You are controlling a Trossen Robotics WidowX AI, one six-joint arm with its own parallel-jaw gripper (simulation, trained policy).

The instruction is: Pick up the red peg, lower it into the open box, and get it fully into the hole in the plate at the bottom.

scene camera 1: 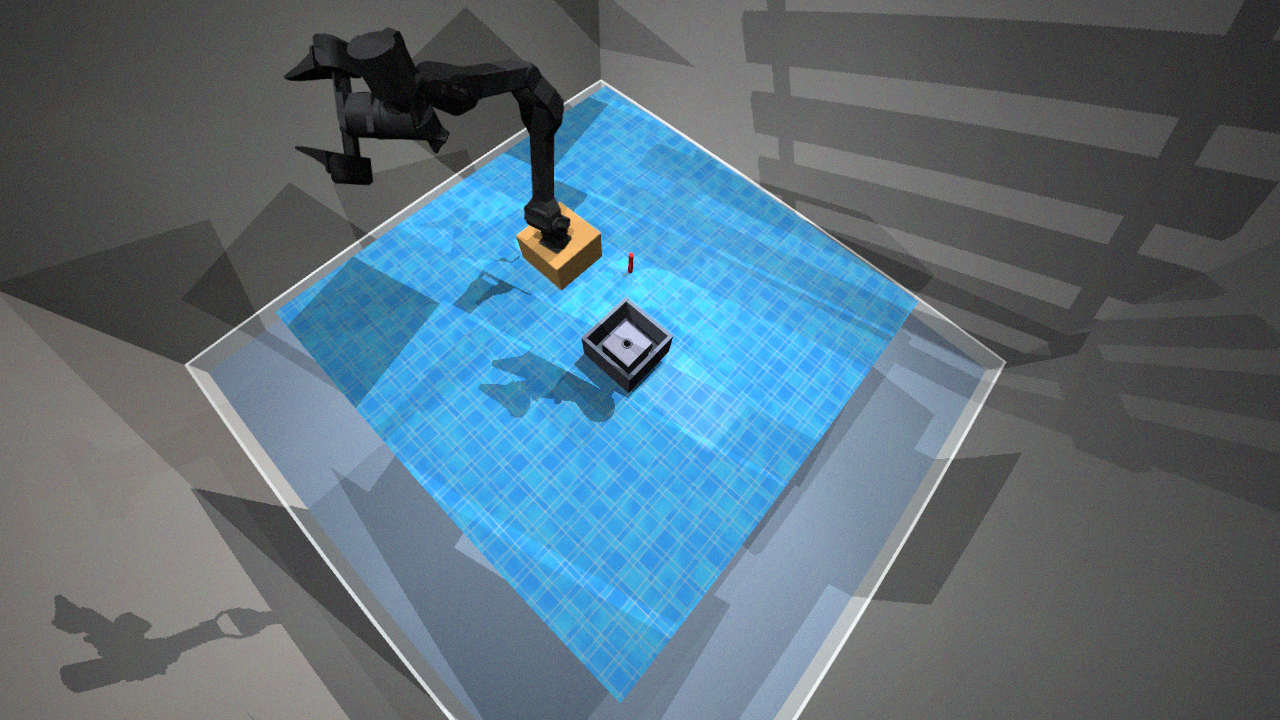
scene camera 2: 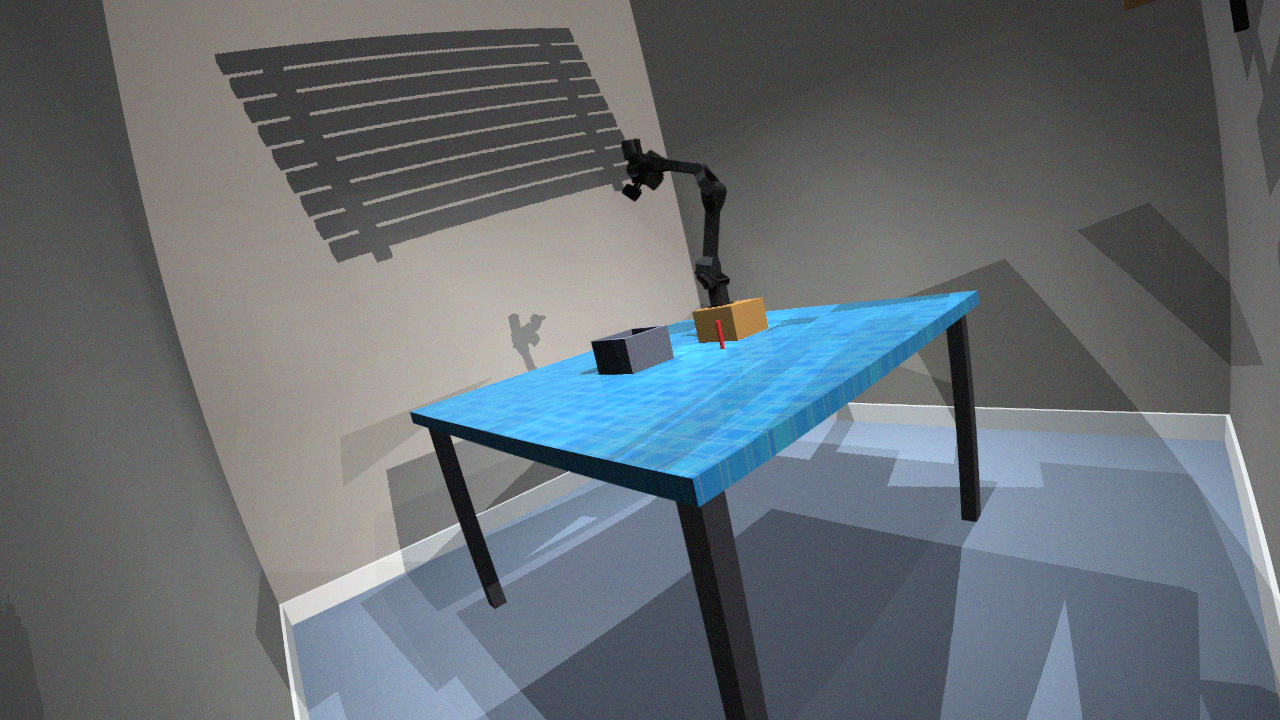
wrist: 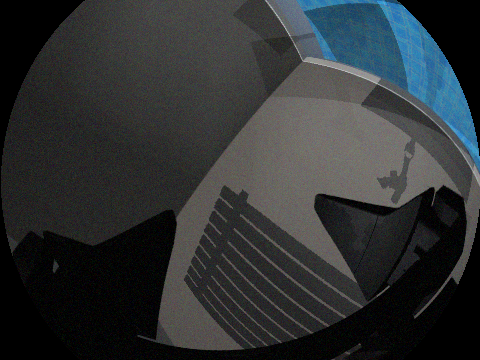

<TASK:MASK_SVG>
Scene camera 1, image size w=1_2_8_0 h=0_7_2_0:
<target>my gripper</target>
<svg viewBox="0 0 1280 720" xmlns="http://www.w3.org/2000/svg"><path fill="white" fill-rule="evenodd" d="M314 34L312 37L314 44L309 47L309 54L295 68L285 74L284 79L290 81L333 80L336 112L342 133L344 154L305 146L295 147L295 149L321 162L325 166L327 173L331 173L331 179L335 184L344 183L369 186L373 182L370 158L360 156L358 138L366 137L378 140L395 138L391 138L382 126L383 123L379 111L381 101L376 99L372 92L352 93L350 77L360 79L361 73L347 53L348 42L327 33Z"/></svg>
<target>dark box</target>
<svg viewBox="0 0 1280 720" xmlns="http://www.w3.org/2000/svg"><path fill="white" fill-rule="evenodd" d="M625 297L593 326L581 340L584 354L629 393L669 352L673 335L630 299ZM626 321L652 342L651 351L629 373L626 373L602 350L602 344Z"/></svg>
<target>grey plate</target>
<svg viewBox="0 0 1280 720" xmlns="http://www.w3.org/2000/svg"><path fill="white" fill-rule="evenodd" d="M626 321L602 344L602 350L626 373L629 373L651 351L652 342Z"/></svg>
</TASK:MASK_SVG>
